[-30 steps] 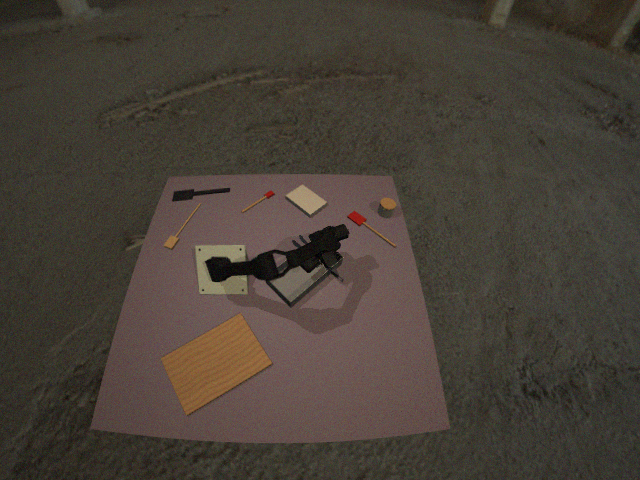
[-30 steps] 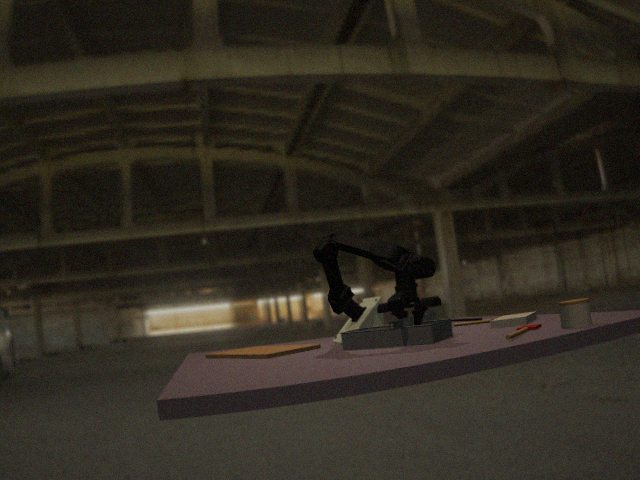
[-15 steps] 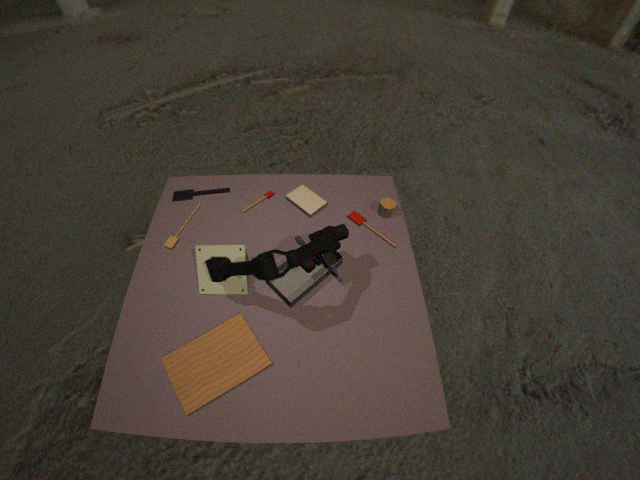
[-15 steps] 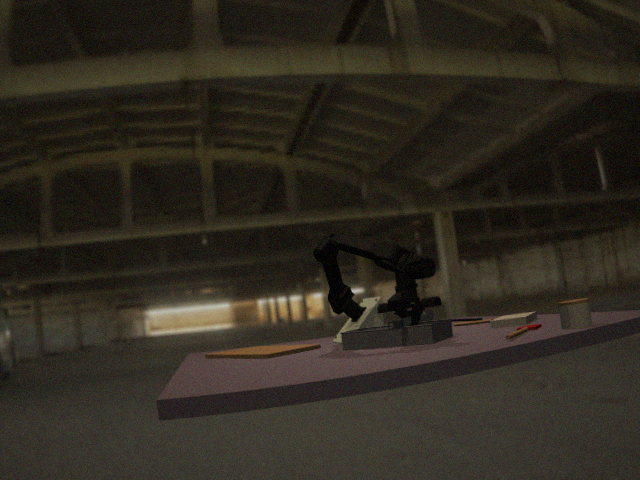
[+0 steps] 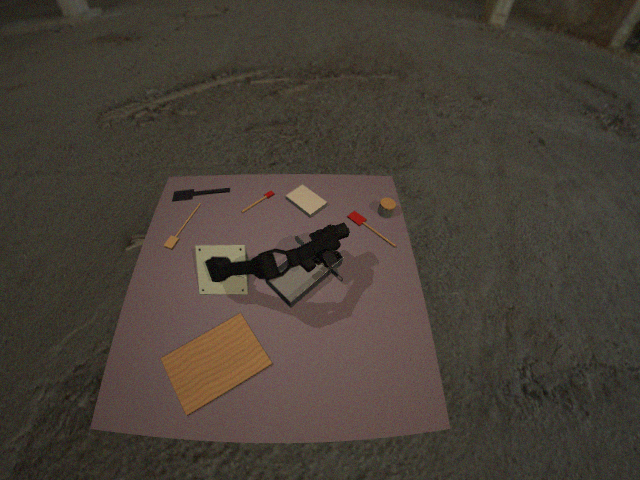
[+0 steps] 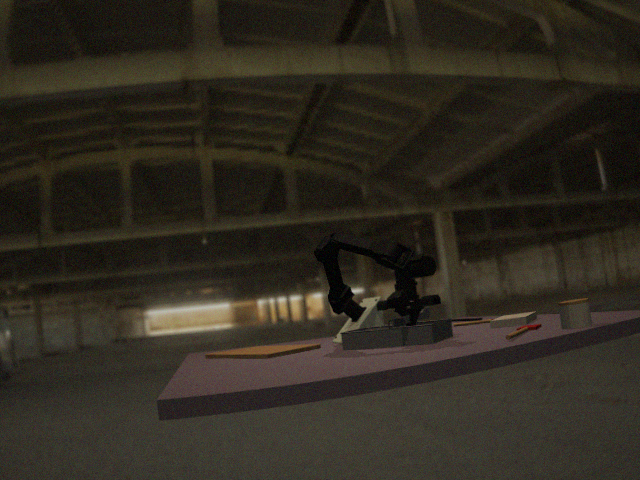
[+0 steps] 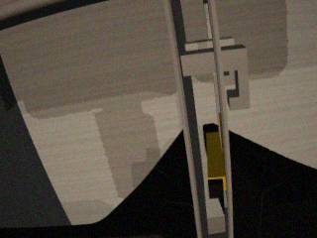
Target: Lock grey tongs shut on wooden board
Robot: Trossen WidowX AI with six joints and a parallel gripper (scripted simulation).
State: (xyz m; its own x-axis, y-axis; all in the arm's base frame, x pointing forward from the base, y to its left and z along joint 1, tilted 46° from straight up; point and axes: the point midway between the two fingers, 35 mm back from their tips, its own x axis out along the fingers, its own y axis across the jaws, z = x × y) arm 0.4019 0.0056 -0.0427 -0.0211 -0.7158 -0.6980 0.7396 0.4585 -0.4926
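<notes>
My gripper tip is now 60 mm past the grey roasting tin, 20 mm to the left of it and 10 mm above it. Round my gripper tip: white block: 40 mm behind, 390 mm to the left, 20 mm below; yellow piece: 10 mm ahead, 10 mm to the right, 40 mm above; wooden board: 400 mm behind, 410 mm to the right, 30 mm below.
</notes>
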